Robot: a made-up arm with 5 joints. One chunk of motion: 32 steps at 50 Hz.
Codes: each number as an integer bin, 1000 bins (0 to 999) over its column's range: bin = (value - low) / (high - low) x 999, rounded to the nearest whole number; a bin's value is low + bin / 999 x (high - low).
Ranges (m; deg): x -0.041..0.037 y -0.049..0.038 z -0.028..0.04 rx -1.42..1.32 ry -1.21..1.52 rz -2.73..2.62
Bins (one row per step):
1: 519 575 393 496 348 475
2: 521 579 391 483 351 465
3: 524 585 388 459 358 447
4: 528 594 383 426 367 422
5: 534 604 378 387 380 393
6: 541 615 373 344 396 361
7: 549 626 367 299 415 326
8: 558 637 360 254 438 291
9: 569 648 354 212 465 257
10: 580 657 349 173 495 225
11: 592 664 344 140 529 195
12: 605 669 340 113 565 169
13: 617 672 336 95 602 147
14: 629 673 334 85 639 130
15: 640 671 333 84 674 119
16: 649 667 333 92 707 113
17: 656 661 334 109 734 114
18: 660 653 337 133 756 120
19: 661 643 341 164 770 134
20: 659 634 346 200 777 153
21: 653 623 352 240 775 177
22: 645 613 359 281 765 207
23: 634 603 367 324 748 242
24: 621 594 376 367 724 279
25: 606 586 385 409 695 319
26: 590 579 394 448 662 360
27: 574 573 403 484 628 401
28: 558 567 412 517 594 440
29: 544 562 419 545 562 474
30: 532 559 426 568 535 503
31: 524 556 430 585 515 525
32: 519 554 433 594 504 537
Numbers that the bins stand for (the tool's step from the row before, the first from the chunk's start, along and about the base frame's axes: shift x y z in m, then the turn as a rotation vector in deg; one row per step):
1: -0.00048 0.00108 -0.00125 -0.060 -0.259 -0.186
2: -0.00032 0.00142 -0.00139 -0.095 -0.251 -0.240
3: -0.00009 0.00195 -0.00159 -0.161 -0.232 -0.336
4: 0.00023 0.00273 -0.00193 -0.252 -0.207 -0.470
5: 0.00069 0.00360 -0.00227 -0.359 -0.172 -0.625
6: 0.00124 0.00456 -0.00261 -0.476 -0.128 -0.797
7: 0.00186 0.00552 -0.00302 -0.600 -0.076 -0.984
8: 0.00257 0.00647 -0.00350 -0.723 -0.013 -1.172
9: 0.00343 0.00743 -0.00390 -0.839 0.061 -1.354
10: 0.00429 0.00822 -0.00424 -0.946 0.143 -1.525
11: 0.00522 0.00883 -0.00458 -1.036 0.236 -1.686
12: 0.00624 0.00926 -0.00486 -1.110 0.334 -1.825
13: 0.00717 0.00952 -0.00513 -1.159 0.435 -1.943
14: 0.00811 0.00961 -0.00527 -1.187 0.536 -2.034
15: 0.00897 0.00944 -0.00533 -1.190 0.632 -2.093
16: 0.00967 0.00909 -0.00533 -1.168 0.722 -2.125
17: 0.01022 0.00856 -0.00527 -1.121 0.796 -2.119
18: 0.01053 0.00787 -0.00506 -1.055 0.856 -2.087
19: 0.01061 0.00700 -0.00479 -0.970 0.894 -2.012
20: 0.01045 0.00621 -0.00445 -0.871 0.913 -1.911
21: 0.00998 0.00526 -0.00404 -0.762 0.908 -1.782
22: 0.00936 0.00438 -0.00356 -0.649 0.881 -1.621
23: 0.00850 0.00351 -0.00302 -0.531 0.834 -1.434
24: 0.00749 0.00273 -0.00241 -0.413 0.768 -1.236
25: 0.00632 0.00203 -0.00179 -0.298 0.689 -1.022
26: 0.00507 0.00142 -0.00118 -0.191 0.599 -0.802
27: 0.00382 0.00090 -0.00057 -0.093 0.506 -0.583
28: 0.00257 0.00038 0.00004 -0.002 0.413 -0.374
29: 0.00147 -0.00006 0.00052 0.075 0.326 -0.192
30: 0.00054 -0.00032 0.00100 0.138 0.252 -0.036
31: -0.00009 -0.00058 0.00127 0.185 0.197 0.082
32: -0.00048 -0.00075 0.00147 0.209 0.167 0.146

